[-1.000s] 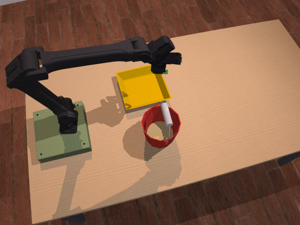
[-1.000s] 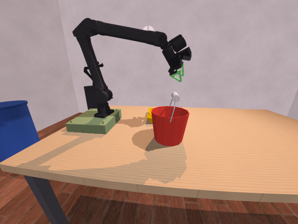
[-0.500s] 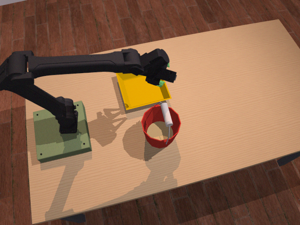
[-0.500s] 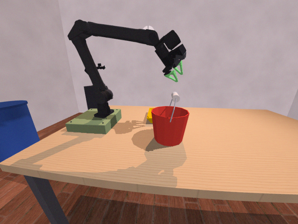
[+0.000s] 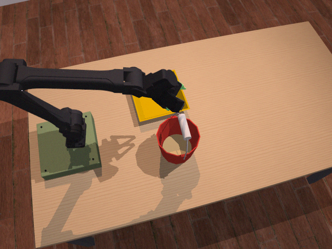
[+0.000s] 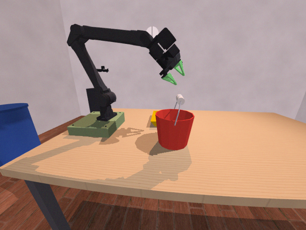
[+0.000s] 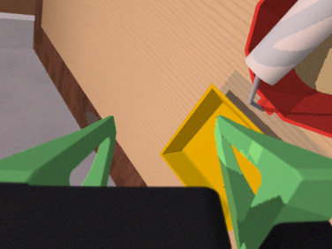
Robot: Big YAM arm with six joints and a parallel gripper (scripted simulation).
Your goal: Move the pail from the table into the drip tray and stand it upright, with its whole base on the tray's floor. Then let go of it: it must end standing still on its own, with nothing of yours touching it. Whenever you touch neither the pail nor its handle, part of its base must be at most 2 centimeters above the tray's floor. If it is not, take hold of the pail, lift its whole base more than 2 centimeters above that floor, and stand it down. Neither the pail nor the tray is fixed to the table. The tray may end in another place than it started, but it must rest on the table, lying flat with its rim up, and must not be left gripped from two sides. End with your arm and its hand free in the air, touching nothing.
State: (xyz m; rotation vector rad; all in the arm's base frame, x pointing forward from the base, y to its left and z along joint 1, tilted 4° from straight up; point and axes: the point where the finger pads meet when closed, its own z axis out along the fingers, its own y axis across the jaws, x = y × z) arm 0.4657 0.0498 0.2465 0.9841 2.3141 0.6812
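Right now my hand is 9 cm to the left of the red pail and 18 cm above it. From my hand the other things lie so: yellow drip tray: 8 cm behind, 19 cm to the left, 30 cm below.
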